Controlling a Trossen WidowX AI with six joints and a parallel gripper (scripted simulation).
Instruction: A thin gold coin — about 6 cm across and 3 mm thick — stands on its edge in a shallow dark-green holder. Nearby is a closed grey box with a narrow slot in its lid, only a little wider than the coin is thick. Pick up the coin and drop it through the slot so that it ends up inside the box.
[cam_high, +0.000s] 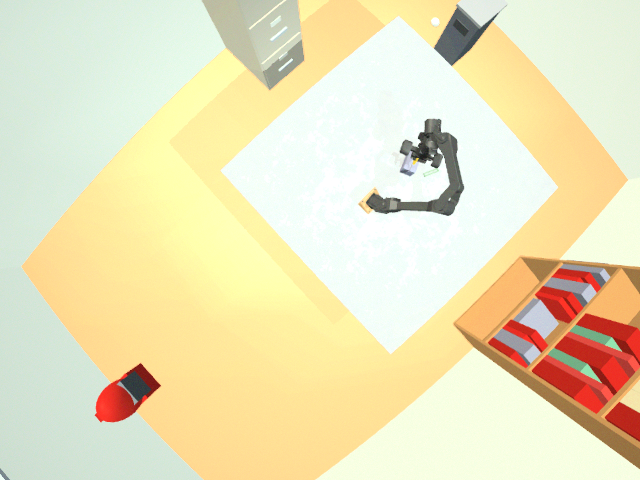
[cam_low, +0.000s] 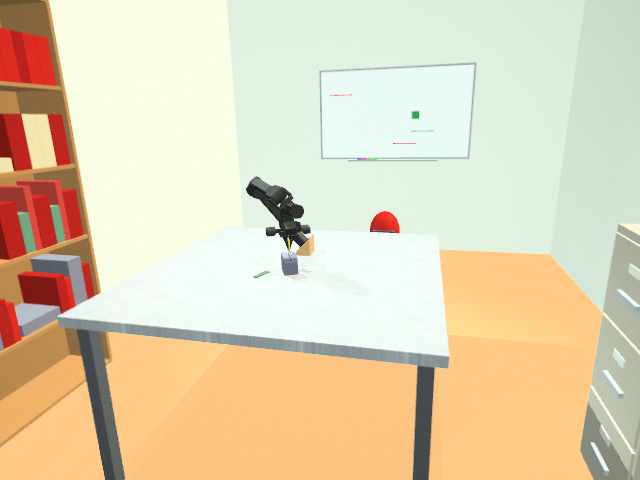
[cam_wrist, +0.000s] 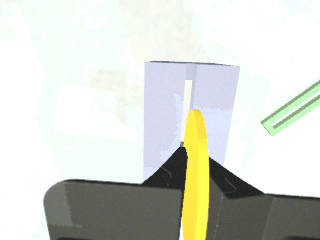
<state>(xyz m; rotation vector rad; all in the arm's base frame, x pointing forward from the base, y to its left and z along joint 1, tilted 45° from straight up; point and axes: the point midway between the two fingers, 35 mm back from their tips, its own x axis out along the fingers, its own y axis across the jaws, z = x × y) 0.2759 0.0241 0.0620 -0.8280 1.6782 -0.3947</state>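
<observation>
My gripper tip is now 20 mm below the gold coin.
</observation>
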